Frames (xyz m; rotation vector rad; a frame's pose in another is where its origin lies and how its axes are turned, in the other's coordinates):
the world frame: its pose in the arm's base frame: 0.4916 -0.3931 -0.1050 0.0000 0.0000 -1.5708
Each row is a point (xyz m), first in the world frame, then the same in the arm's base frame.
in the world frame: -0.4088 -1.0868 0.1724
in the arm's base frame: -0.5952 0.0157 0.0674
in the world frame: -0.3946 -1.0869 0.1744
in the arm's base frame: -0.5953 0.0015 0.0694
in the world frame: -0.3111 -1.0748 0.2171
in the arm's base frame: -0.5832 -0.0820 0.1121
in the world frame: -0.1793 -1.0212 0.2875
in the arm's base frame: -0.5296 -0.2138 0.1825
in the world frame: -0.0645 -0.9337 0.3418
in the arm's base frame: -0.4421 -0.3286 0.2368
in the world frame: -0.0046 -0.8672 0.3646
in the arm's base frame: -0.3756 -0.3885 0.2596
